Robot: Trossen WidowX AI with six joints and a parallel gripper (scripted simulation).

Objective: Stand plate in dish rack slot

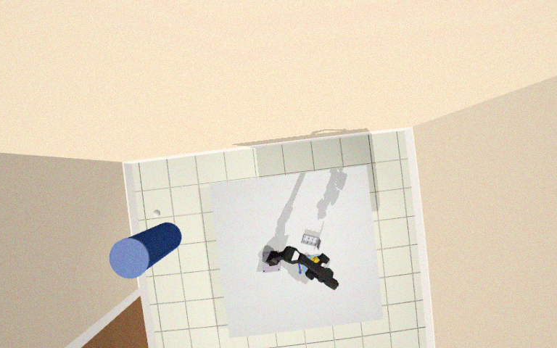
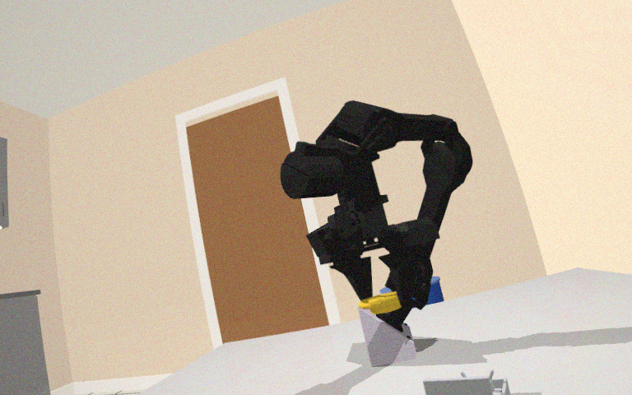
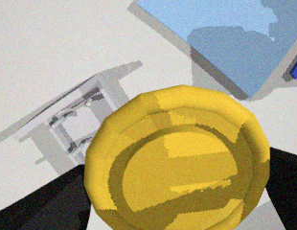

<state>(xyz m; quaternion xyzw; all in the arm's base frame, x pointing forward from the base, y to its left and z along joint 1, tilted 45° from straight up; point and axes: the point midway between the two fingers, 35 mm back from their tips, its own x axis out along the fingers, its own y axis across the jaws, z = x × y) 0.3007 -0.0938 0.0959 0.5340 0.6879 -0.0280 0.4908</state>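
Now: gripper tip 140 mm above the grey dish rack, 80 mm to the right of it and 10 mm short of it. From my gripper tip the other things lie so: yellow plate: 10 mm above; then dark blue spoon: 160 mm below, 150 mm to the right, 110 mm behind; then light blue mat: 160 mm below, 120 mm to the right, 10 mm behind.
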